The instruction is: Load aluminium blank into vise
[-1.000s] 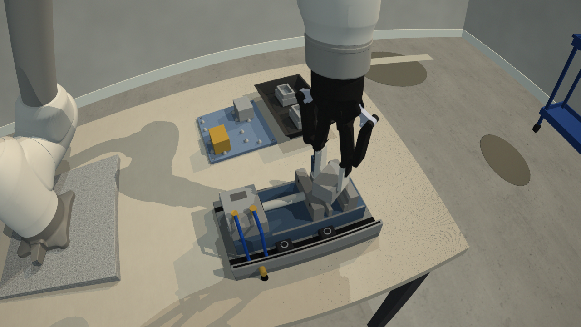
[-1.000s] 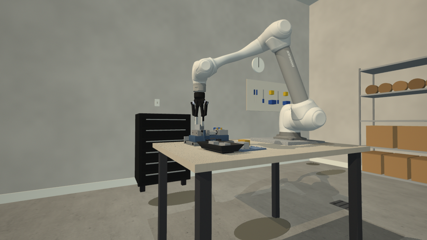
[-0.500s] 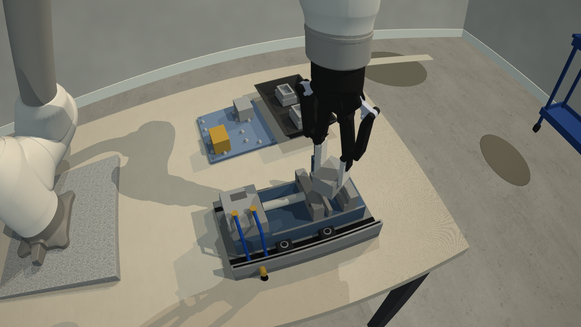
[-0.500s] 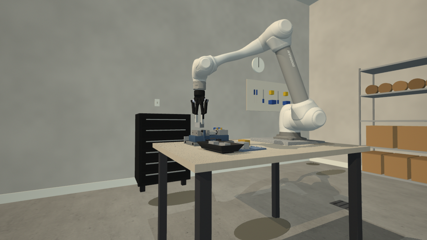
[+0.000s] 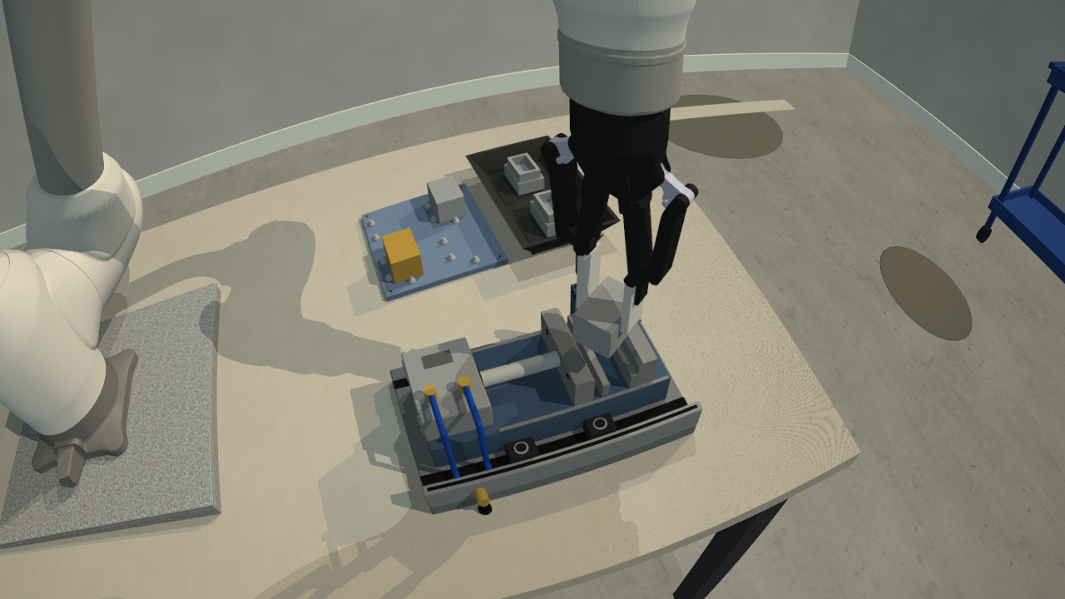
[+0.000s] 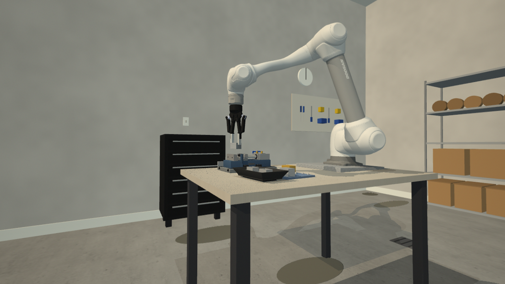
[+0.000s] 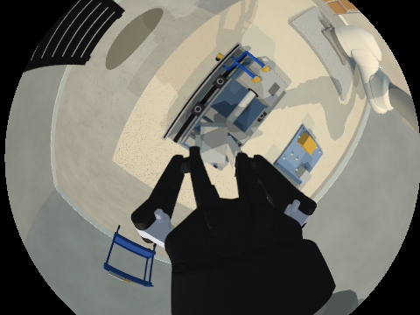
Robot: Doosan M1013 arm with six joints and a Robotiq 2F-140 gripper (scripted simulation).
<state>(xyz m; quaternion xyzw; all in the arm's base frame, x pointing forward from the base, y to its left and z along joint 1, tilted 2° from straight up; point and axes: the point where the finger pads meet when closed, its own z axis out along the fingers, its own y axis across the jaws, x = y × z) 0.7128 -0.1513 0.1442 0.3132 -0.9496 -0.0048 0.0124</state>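
The fixed jaw lies 3 cm ahead of my hand, 2 cm to the left of it and 10 cm below it. Round my hand: aluminium blank: 4 cm below; work stop: 6 cm to the left, 9 cm below; moving jaw: 3 cm behind, 2 cm to the left, 10 cm below.
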